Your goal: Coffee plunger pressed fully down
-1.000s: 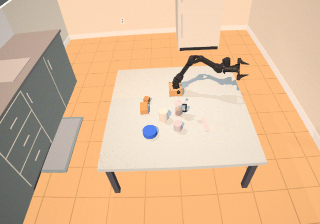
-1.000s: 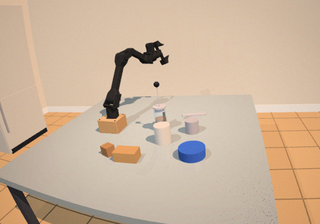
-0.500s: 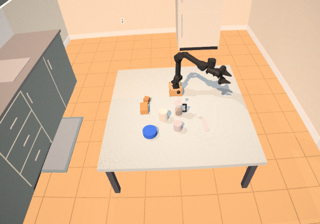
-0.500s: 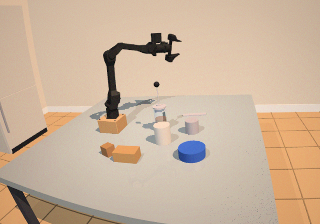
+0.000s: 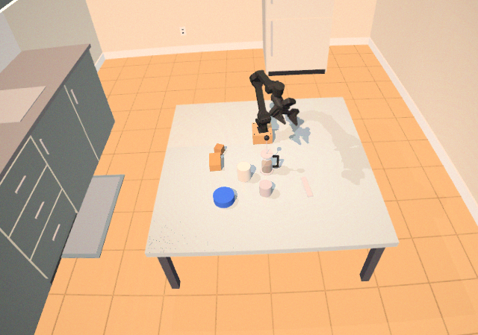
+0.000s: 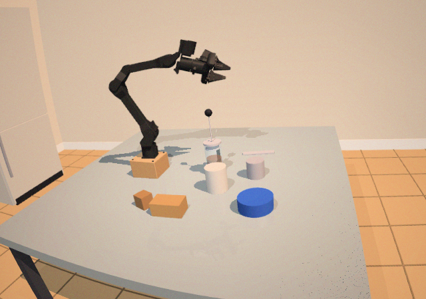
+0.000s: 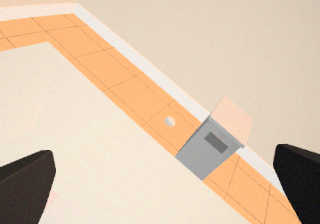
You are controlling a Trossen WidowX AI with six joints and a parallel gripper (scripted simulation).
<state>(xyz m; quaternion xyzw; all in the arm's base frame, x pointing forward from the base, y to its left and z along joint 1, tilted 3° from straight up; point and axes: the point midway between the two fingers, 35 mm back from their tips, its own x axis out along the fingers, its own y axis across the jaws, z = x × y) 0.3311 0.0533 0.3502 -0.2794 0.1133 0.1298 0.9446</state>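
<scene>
Right now the coffee press is 80 mm behind my gripper tip, 90 mm to the right of it and 270 mm below it.
</scene>
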